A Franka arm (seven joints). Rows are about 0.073 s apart.
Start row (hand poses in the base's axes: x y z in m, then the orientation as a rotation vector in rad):
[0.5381, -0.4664, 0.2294, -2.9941, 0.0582, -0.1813]
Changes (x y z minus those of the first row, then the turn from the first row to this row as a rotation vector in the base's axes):
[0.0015, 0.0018, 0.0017, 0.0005, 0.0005, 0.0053]
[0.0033, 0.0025, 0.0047, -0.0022, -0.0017, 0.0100]
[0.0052, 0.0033, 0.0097, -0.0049, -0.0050, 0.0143]
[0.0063, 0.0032, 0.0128, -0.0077, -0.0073, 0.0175]
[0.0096, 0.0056, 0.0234, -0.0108, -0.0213, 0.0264]
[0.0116, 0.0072, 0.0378, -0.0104, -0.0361, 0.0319]
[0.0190, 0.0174, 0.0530, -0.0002, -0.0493, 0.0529]
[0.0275, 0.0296, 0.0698, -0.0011, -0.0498, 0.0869]
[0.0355, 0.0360, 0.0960, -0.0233, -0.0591, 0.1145]
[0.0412, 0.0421, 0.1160, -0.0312, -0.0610, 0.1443]
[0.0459, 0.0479, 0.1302, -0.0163, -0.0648, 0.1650]
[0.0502, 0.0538, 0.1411, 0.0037, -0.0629, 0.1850]
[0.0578, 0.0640, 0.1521, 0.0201, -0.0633, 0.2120]
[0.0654, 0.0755, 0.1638, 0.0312, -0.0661, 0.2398]
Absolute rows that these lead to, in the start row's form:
[0.5396, -0.4646, 0.2311, -2.9935, 0.0504, -0.1799]
[0.5414, -0.4639, 0.2341, -2.9958, 0.0429, -0.1829]
[0.5433, -0.4631, 0.2391, -2.9980, 0.0359, -0.1876]
[0.5444, -0.4632, 0.2422, -3.0004, 0.0306, -0.1910]
[0.5477, -0.4608, 0.2528, -3.0015, 0.0155, -0.2112]
[0.5497, -0.4592, 0.2672, -2.9989, 0.0057, -0.2327]
[0.5571, -0.4490, 0.2824, -2.9858, -0.0262, -0.2491]
[0.5656, -0.4368, 0.2992, -2.9841, -0.0772, -0.2460]
[0.5736, -0.4304, 0.3254, -3.0020, -0.1222, -0.2590]
[0.5793, -0.4243, 0.3454, -3.0060, -0.1682, -0.2592]
[0.5840, -0.4185, 0.3596, -2.9879, -0.1974, -0.2609]
[0.5883, -0.4126, 0.3705, -2.9655, -0.2239, -0.2536]
[0.5959, -0.4024, 0.3815, -2.9449, -0.2612, -0.2492]
[0.6035, -0.3909, 0.3932, -2.9286, -0.3004, -0.2489]

